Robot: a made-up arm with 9 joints. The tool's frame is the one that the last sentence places.
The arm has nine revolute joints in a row. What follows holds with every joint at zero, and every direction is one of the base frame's. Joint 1 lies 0.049 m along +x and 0.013 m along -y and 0.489 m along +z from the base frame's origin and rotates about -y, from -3.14 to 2.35 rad. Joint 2 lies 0.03 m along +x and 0.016 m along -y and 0.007 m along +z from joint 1 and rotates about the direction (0.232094, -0.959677, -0.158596), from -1.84 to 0.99 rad. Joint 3 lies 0.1 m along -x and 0.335 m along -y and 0.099 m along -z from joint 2 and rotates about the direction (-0.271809, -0.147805, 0.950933), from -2.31 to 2.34 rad. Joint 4 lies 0.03 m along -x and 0.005 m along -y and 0.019 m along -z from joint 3 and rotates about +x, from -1.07 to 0.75 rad. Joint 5 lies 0.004 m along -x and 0.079 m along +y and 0.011 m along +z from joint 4 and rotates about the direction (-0.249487, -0.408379, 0.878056), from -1.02 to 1.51 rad. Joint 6 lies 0.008 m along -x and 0.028 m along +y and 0.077 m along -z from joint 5 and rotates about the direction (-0.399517, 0.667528, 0.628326), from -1.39 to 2.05 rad. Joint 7 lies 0.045 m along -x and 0.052 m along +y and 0.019 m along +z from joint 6 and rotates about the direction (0.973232, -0.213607, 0.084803), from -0.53 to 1.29 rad. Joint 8 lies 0.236 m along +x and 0.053 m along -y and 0.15 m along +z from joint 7 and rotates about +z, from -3.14 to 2.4 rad. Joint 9 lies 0.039 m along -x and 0.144 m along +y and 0.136 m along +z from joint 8 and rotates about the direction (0.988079, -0.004, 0.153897), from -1.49 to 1.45 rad. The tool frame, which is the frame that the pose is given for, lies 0.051 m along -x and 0.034 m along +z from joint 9; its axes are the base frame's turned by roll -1.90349, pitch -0.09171 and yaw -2.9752 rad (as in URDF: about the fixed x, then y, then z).
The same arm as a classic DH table. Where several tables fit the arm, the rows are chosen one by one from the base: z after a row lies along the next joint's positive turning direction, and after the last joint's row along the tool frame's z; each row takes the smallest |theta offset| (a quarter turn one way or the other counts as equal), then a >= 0, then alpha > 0; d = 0 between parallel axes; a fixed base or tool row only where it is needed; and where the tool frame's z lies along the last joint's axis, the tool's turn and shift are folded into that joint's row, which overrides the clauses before.
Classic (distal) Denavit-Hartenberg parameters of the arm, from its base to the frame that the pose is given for. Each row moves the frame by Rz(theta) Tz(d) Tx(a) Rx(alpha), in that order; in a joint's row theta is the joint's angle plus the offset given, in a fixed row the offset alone. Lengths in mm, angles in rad.
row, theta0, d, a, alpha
base (fixed), 0.0000, 489.0, 49.0, 1.5708
joint 1, 0.9713, -42.1, 22.7, 0.2849
joint 2, -0.6860, 388.4, -182.8, -1.6429
joint 3, 1.3475, -13.5, -7.9, 1.8461
joint 4, 0.2811, -45.1, 76.3, -1.8229
joint 5, -1.2235, -102.3, -28.8, -1.1823
joint 6, 1.4475, 53.9, 16.2, 2.0693
joint 7, 0.7008, 213.7, -1.2, -1.4859
joint 8, 0.2120, 271.6, 143.8, 1.4163
joint 9, -1.2212, -84.1, -39.0, 1.4915
tool (fixed), -1.8596, -14.0, 0.0, 0.0000
Joint limits (rad, base to tool): -3.1400..2.3500 -1.8400..0.9900 -2.3100..2.3400 -1.0700..0.7500 -1.0200..1.5100 -1.3900..2.0500 -0.5300..1.2900 -3.1400..2.4000 -1.4900..1.4500

